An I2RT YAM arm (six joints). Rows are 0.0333 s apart.
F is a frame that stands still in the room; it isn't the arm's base.
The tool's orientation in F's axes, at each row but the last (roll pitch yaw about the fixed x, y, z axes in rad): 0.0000, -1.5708, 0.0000; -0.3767, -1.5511, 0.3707; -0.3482, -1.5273, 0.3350; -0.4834, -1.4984, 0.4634; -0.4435, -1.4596, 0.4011
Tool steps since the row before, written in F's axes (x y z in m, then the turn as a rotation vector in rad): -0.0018, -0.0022, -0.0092, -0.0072, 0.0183, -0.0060; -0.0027, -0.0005, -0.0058, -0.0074, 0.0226, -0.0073; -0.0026, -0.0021, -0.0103, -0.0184, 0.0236, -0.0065; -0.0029, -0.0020, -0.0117, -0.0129, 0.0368, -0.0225; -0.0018, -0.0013, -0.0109, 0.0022, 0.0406, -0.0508
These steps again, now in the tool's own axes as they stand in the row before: -0.0092, -0.0022, 0.0018, -0.0060, 0.0183, 0.0072; -0.0059, -0.0005, 0.0026, -0.0073, 0.0226, 0.0074; -0.0104, -0.0020, 0.0021, -0.0069, 0.0235, 0.0184; -0.0119, -0.0017, 0.0021, -0.0221, 0.0373, 0.0122; -0.0111, -0.0009, 0.0006, -0.0485, 0.0430, -0.0055
